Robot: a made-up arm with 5 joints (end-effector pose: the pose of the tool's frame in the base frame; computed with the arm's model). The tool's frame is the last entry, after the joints.
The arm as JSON. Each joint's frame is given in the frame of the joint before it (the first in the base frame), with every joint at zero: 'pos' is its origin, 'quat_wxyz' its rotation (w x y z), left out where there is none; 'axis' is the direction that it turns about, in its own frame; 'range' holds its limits. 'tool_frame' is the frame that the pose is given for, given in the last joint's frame.
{
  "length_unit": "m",
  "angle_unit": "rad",
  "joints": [
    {
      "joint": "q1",
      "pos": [
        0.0,
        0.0,
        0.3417
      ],
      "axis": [
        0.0,
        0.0,
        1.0
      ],
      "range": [
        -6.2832,
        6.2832
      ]
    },
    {
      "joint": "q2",
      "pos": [
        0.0,
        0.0,
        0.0
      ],
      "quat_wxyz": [
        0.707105,
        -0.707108,
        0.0,
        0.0
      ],
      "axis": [
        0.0,
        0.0,
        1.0
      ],
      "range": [
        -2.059,
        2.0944
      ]
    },
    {
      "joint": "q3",
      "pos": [
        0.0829,
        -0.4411,
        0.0
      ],
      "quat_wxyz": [
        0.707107,
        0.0,
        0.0,
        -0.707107
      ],
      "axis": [
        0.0,
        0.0,
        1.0
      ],
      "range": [
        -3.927,
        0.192
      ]
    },
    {
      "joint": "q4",
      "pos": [
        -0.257,
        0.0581,
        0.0
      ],
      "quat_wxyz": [
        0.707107,
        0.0,
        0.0,
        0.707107
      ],
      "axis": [
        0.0,
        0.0,
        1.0
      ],
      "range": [
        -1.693,
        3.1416
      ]
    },
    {
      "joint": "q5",
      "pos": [
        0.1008,
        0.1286,
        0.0
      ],
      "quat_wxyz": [
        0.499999,
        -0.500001,
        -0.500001,
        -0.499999
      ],
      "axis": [
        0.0,
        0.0,
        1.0
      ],
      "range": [
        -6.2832,
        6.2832
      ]
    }
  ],
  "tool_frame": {
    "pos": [
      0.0,
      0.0,
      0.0
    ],
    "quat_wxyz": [
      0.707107,
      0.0,
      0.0,
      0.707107
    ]
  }
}
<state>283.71 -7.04 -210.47 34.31 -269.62</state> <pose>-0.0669 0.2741 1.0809 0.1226 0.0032 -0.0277 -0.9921</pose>
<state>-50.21 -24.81 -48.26 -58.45 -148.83</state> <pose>0.1167 -0.1402 0.9183 0.8993 0.2677 0.3113 -0.1508</pose>
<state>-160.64 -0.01 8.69 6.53 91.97</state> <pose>-0.1557 -0.0547 0.3694 0.0746 0.5869 0.7988 0.1093</pose>
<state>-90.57 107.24 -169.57 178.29 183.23</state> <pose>-0.0049 -0.4915 0.0296 0.6133 -0.3871 -0.3623 -0.5855</pose>
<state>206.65 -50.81 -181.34 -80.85 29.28</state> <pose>0.4946 0.2482 0.6351 0.3522 0.0210 0.9168 0.1870</pose>
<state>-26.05 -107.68 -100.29 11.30 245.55</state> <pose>-0.6745 0.3297 0.5807 0.9312 -0.1039 -0.1011 0.3343</pose>
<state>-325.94 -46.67 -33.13 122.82 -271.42</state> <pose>-0.0123 -0.0083 0.5536 0.3217 0.8270 -0.4261 -0.1760</pose>
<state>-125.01 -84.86 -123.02 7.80 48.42</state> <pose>0.4259 0.6079 0.7500 0.6102 -0.0100 0.1740 0.7728</pose>
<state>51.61 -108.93 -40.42 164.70 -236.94</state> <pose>-0.1863 -0.2351 0.3770 0.1334 0.8046 -0.5787 -0.0062</pose>
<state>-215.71 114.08 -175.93 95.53 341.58</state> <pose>-0.5160 0.3709 -0.1469 0.2580 0.1439 0.9462 -0.1318</pose>
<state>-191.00 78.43 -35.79 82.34 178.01</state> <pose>-0.1514 0.0294 0.1117 0.1003 0.4605 -0.0363 0.8812</pose>
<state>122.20 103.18 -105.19 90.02 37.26</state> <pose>-0.1879 0.2984 -0.1996 0.6836 0.5306 0.4857 -0.1239</pose>
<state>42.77 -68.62 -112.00 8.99 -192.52</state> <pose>-0.3835 -0.3547 0.9780 0.9628 -0.0339 0.0646 0.2602</pose>
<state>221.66 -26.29 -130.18 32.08 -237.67</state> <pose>0.0168 0.0150 1.1885 0.1232 -0.3019 -0.3556 0.8759</pose>
